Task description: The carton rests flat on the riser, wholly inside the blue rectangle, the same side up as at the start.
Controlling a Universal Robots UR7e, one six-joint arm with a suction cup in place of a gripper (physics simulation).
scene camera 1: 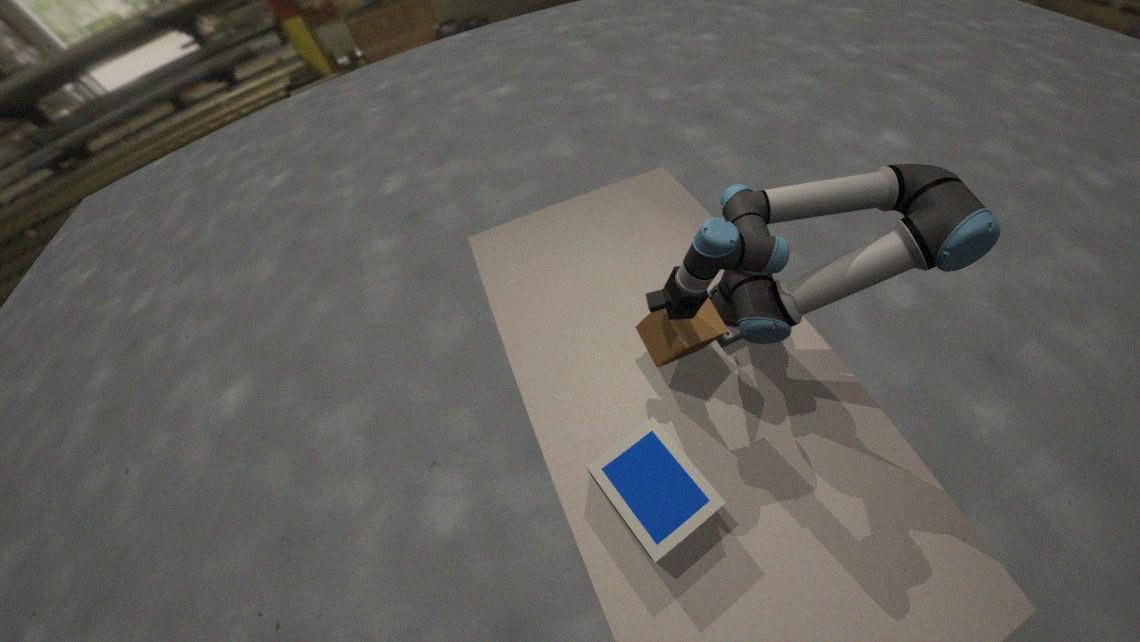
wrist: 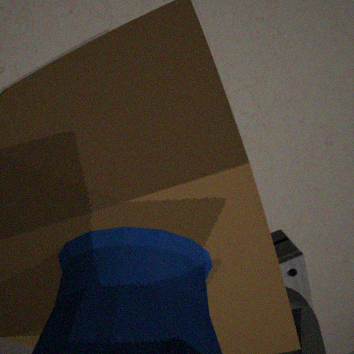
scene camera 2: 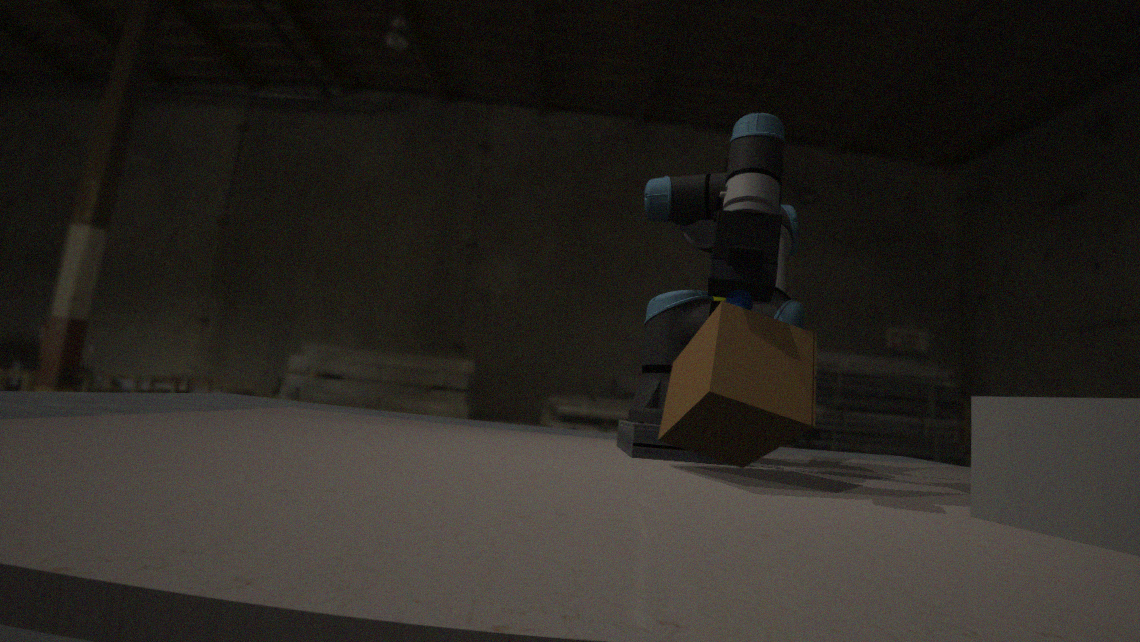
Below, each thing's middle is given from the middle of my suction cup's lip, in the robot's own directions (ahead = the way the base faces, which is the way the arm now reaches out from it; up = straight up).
My suction cup is now 100 mm above the brown carton (scene camera 2: 745, 385), 30 mm past it and 20 mm to the right of it. The rest, counted from my suction cup: riser (scene camera 2: 1053, 465): 290 mm to the left, 290 mm ahead, 160 mm below.
